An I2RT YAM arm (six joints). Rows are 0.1 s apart.
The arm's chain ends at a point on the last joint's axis. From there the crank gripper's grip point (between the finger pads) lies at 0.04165 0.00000 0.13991 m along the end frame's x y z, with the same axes.
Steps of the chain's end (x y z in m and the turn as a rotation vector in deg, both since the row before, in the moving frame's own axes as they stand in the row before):
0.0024 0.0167 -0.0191 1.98 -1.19 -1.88
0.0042 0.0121 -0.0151 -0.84 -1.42 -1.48
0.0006 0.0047 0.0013 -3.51 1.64 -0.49
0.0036 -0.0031 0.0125 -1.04 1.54 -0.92
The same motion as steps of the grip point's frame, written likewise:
-0.0006 0.0105 -0.0184 1.98 -1.19 -1.88
0.0007 0.0131 -0.0141 -0.84 -1.42 -1.48
0.0046 0.0129 -0.0002 -3.51 1.64 -0.49
0.0074 -0.0013 0.0113 -1.04 1.54 -0.92

